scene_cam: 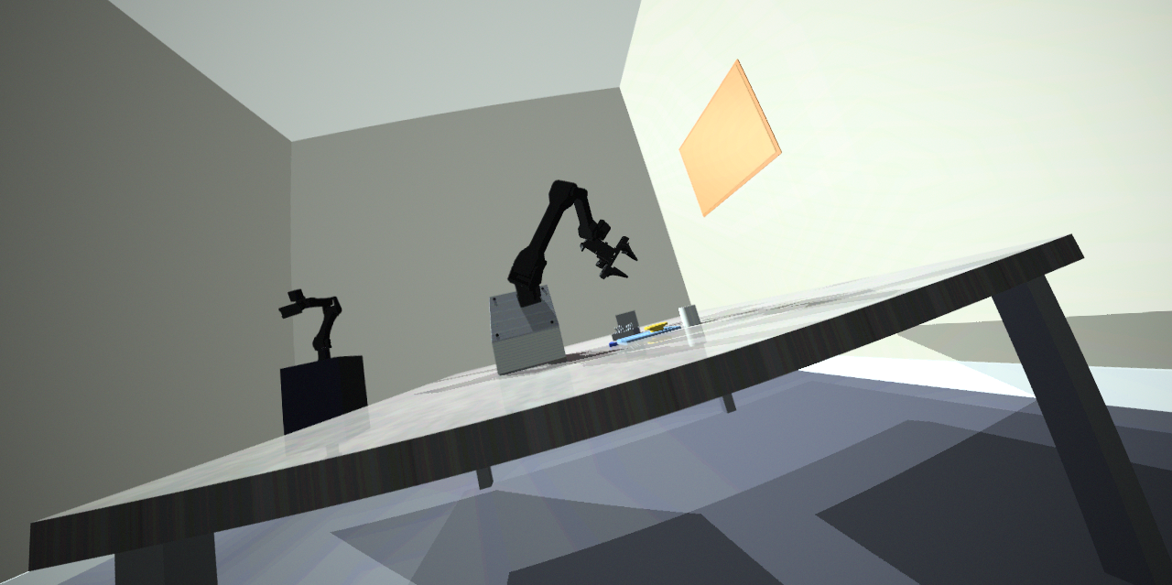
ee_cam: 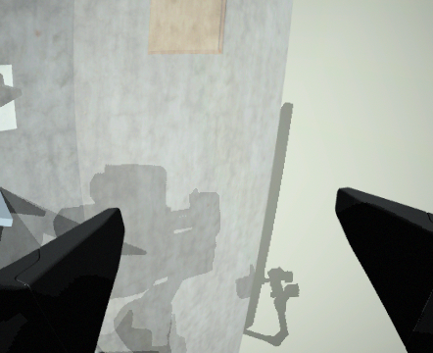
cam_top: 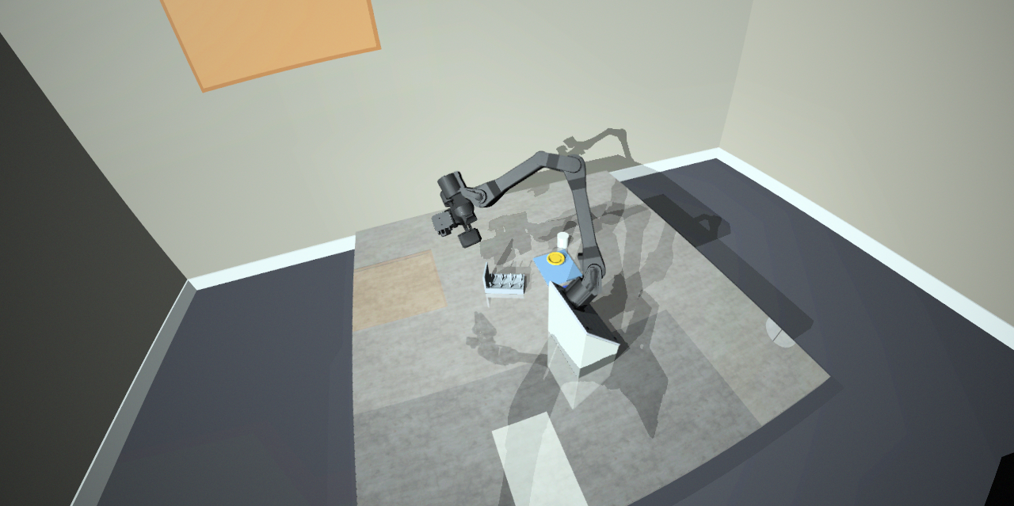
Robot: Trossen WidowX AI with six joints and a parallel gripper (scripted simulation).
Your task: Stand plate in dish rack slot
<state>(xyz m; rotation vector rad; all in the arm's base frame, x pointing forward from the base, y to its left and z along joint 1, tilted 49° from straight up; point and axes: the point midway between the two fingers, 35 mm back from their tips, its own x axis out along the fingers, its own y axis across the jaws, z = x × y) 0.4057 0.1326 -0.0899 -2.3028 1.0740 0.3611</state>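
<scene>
Now: gripper tip 30 cm to the left of the yellow plate, 22 cm above it and 11 cm past it. Also, from my gripper tip: grey dish rack: 21 cm below, 13 cm behind, 9 cm to the right; white cylinder: 38 cm to the right, 21 cm below, 5 cm behind; blue mat: 29 cm to the right, 23 cm below, 14 cm behind.
</scene>
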